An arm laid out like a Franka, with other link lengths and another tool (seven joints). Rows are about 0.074 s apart.
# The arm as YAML. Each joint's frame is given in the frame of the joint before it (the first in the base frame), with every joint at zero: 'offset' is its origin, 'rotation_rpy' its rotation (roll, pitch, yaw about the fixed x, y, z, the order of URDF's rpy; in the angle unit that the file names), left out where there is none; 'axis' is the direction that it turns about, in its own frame. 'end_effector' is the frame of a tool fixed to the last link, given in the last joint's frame.
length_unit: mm
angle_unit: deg
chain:
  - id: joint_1
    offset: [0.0, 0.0, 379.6]
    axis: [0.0, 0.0, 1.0]
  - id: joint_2
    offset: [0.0, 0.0, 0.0]
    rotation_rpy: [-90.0, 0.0, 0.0]
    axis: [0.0, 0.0, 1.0]
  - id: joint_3
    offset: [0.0, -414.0, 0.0]
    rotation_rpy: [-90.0, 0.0, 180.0]
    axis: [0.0, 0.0, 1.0]
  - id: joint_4
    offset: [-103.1, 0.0, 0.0]
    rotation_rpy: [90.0, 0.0, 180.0]
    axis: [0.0, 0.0, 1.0]
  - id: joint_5
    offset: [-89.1, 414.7, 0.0]
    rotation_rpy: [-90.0, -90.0, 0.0]
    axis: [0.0, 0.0, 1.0]
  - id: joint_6
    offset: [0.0, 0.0, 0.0]
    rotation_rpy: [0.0, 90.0, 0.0]
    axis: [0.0, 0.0, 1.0]
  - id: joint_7
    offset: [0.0, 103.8, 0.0]
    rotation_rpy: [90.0, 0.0, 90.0]
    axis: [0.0, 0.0, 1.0]
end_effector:
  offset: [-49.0, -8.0, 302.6]
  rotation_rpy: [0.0, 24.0, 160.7]
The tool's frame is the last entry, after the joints.
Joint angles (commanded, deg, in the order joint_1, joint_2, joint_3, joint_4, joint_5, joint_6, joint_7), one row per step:
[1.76, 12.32, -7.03, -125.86, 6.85, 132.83, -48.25]
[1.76, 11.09, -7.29, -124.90, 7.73, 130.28, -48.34]
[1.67, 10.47, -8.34, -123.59, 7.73, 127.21, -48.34]
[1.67, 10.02, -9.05, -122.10, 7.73, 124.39, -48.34]
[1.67, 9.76, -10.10, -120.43, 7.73, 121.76, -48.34]
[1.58, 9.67, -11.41, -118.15, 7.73, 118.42, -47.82]
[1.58, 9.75, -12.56, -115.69, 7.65, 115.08, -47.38]
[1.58, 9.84, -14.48, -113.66, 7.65, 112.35, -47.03]
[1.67, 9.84, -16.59, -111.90, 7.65, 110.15, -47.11]
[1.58, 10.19, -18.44, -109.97, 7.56, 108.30, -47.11]
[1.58, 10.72, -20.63, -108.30, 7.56, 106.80, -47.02]
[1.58, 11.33, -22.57, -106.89, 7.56, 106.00, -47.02]
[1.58, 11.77, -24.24, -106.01, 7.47, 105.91, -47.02]
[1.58, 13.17, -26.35, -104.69, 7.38, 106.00, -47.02]
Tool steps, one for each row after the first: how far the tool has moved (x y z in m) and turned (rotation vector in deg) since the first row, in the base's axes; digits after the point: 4 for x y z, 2 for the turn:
[-0.0007, 0.0022, 0.0168, 0.97, 0.24, -0.63]
[-0.0042, -0.0070, 0.0303, 1.26, 1.31, -1.51]
[-0.0052, -0.0121, 0.0437, 1.55, 2.12, -1.97]
[-0.0050, -0.0211, 0.0569, 1.74, 2.75, -2.77]
[-0.0049, -0.0328, 0.0730, 1.91, 3.67, -4.36]
[-0.0041, -0.0426, 0.0891, 2.00, 4.60, -5.56]
[-0.0058, -0.0600, 0.1028, 2.00, 5.31, -7.53]
[-0.0080, -0.0789, 0.1159, 1.96, 5.64, -9.23]
[-0.0084, -0.0982, 0.1270, 1.72, 5.84, -10.90]
[-0.0106, -0.1195, 0.1350, 1.41, 6.11, -12.98]
[-0.0113, -0.1392, 0.1406, 0.96, 6.04, -14.77]
[-0.0120, -0.1573, 0.1441, 0.37, 5.67, -16.33]
[-0.0118, -0.1810, 0.1424, -0.67, 5.64, -18.28]

